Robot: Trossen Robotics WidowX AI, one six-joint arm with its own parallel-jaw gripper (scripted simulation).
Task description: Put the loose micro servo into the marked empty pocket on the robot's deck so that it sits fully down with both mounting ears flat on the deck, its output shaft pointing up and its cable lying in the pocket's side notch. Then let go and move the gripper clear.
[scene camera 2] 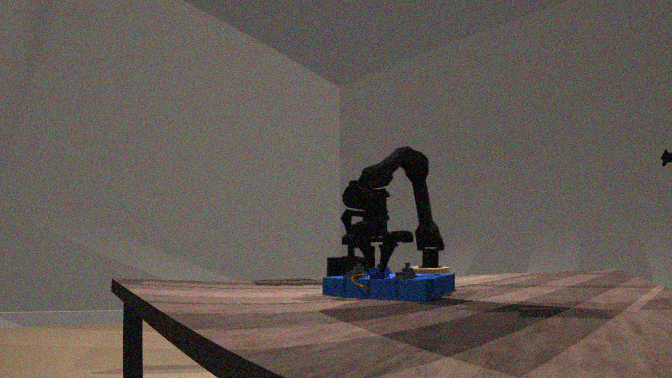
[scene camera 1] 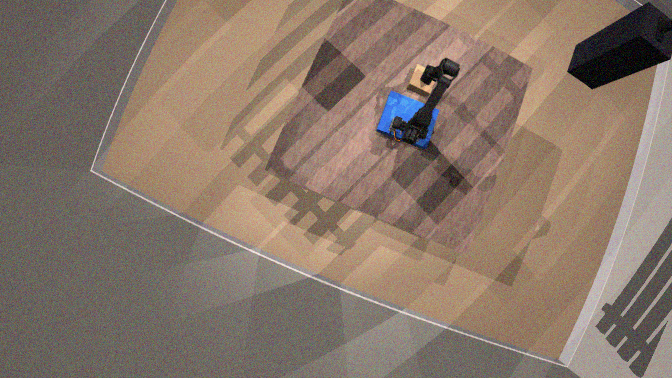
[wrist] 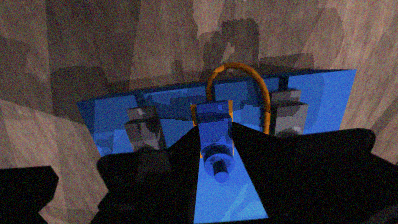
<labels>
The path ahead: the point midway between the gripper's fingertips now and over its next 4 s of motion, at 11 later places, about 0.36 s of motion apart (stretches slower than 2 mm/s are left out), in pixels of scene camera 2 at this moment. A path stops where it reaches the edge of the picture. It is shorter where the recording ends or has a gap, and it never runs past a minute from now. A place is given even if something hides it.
The gripper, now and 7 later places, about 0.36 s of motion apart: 376,271; 376,274; 377,265; 384,253; 393,240; 394,228; 394,223; 394,222
</labels>
